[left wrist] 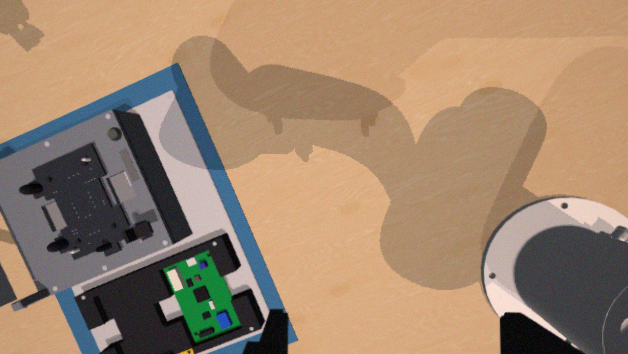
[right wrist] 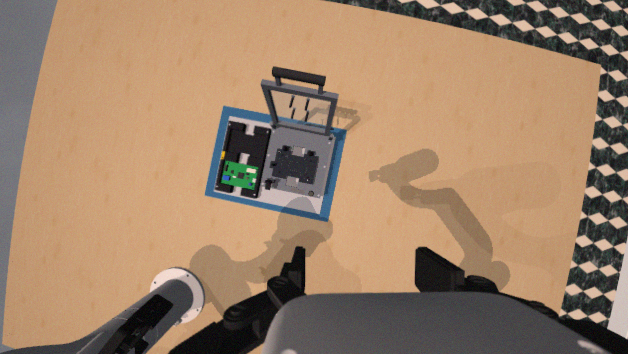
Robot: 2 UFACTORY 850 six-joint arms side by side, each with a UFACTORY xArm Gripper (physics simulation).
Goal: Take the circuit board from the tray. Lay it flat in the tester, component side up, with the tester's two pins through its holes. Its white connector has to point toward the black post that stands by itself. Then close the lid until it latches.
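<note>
The green circuit board [left wrist: 217, 288] [right wrist: 240, 175] lies component side up in the black tray [left wrist: 145, 302] [right wrist: 247, 142]. Its long white connector [left wrist: 175, 280] [right wrist: 251, 170] is at the edge nearer the tester [left wrist: 75, 136] [right wrist: 326, 150]. The tester's dark nest is bare; two metal pins show in the left wrist view. The lone black post [left wrist: 104, 246] [right wrist: 273, 164] is on the nest's tray-facing side. The lid [right wrist: 334, 112] stands open, its black handle [right wrist: 299, 76] at the top. My left gripper [left wrist: 395, 327] and my right gripper [right wrist: 360, 265] are open and empty, away from the board.
Tray and tester share a white base with a blue border [left wrist: 210, 135] [right wrist: 333, 175]. A white round arm base [left wrist: 502, 245] [right wrist: 160, 280] stands at the right in the left wrist view and lower left in the right wrist view. Arm shadows cross the wooden table.
</note>
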